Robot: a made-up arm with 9 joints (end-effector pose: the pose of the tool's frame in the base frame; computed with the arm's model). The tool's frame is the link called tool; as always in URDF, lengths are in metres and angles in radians. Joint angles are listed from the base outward.
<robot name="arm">
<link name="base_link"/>
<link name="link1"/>
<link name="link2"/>
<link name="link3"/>
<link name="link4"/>
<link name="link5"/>
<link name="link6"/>
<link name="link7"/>
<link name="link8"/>
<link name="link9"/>
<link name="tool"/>
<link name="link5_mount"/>
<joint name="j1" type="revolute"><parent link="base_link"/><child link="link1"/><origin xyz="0 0 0.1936" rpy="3.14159 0 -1.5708"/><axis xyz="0 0 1"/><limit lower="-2.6" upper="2.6" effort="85" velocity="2.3"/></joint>
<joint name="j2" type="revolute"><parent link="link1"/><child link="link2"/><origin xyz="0.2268 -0.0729 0.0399" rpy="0 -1.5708 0"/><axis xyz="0 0 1"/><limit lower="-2.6" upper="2.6" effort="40" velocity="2.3"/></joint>
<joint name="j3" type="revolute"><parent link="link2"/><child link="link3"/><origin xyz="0.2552 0.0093 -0.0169" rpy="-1.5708 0 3.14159"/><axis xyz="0 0 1"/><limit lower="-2.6" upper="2.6" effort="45" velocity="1.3"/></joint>
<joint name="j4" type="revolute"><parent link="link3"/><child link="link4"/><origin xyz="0.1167 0.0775 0.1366" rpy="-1.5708 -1.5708 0"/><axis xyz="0 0 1"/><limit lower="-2.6" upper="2.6" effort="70" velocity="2.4"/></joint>
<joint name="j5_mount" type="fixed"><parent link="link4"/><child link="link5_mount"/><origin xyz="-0.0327 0.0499 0.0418" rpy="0 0 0"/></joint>
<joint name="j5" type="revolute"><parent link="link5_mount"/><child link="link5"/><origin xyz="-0.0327 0.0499 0.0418" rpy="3.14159 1.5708 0"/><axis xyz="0 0 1"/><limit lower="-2.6" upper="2.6" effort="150" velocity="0.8"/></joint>
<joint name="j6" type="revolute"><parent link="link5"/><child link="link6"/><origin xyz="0.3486 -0.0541 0.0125" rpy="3.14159 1.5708 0"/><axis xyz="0 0 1"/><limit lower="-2.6" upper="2.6" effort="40" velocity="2.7"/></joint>
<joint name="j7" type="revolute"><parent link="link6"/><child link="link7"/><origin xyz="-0.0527 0.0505 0.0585" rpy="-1.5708 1.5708 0"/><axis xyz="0 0 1"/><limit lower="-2.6" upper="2.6" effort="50" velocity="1.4"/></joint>
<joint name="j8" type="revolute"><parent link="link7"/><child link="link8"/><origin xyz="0.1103 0.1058 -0.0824" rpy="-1.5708 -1.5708 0"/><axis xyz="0 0 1"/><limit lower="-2.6" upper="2.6" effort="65" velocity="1"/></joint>
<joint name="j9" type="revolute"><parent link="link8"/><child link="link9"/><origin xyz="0.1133 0.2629 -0.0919" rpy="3.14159 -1.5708 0"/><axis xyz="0 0 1"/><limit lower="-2.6" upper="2.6" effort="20" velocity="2.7"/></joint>
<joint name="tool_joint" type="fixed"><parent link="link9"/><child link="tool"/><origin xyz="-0.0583 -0.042 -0.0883" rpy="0 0 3.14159"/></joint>
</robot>
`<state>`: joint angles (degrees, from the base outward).
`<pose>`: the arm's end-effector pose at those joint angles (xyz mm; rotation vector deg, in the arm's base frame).
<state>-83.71 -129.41 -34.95 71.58 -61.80 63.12 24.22 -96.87 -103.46</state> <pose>327.4 436.7 -0.7 -41.00 97.31 -137.04</pose>
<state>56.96 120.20 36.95 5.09 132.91 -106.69 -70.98 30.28 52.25</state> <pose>-813.9 -109.3 643.9 70.79 -104.20 -31.11</pose>
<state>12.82 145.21 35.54 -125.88 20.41 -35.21 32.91 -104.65 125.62</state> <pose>-364.1 11.3 58.4 -5.15 -59.01 138.42</pose>
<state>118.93 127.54 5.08 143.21 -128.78 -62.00 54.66 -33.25 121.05</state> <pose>-730.6 776.7 283.2 56.32 106.52 -120.98</pose>
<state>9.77 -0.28 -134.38 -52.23 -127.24 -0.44 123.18 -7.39 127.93</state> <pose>38.6 256.3 -265.6 20.90 -32.25 -156.25</pose>
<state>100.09 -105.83 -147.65 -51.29 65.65 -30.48 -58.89 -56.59 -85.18</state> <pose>-419.3 -206.2 271.2 53.88 2.62 -38.10</pose>
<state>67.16 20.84 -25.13 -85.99 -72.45 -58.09 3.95 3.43 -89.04</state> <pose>169.4 -851.1 -114.5 -46.64 -127.99 49.86</pose>
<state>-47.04 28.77 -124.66 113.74 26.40 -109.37 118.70 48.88 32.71</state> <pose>244.4 -558.1 42.1 73.98 -42.43 -77.64</pose>
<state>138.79 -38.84 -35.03 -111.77 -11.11 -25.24 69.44 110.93 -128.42</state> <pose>-197.8 -279.4 296.5 49.71 -41.48 144.45</pose>
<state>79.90 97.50 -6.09 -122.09 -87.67 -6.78 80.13 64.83 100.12</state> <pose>-147.8 -44.0 -511.4 134.00 -11.13 -23.15</pose>
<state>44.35 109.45 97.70 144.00 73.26 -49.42 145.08 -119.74 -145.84</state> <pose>-472.8 -192.4 46.8 -57.13 -97.73 35.70</pose>
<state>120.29 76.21 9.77 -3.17 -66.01 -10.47 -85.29 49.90 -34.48</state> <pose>-280.2 -132.4 -79.6 -93.86 -119.41 33.34</pose>
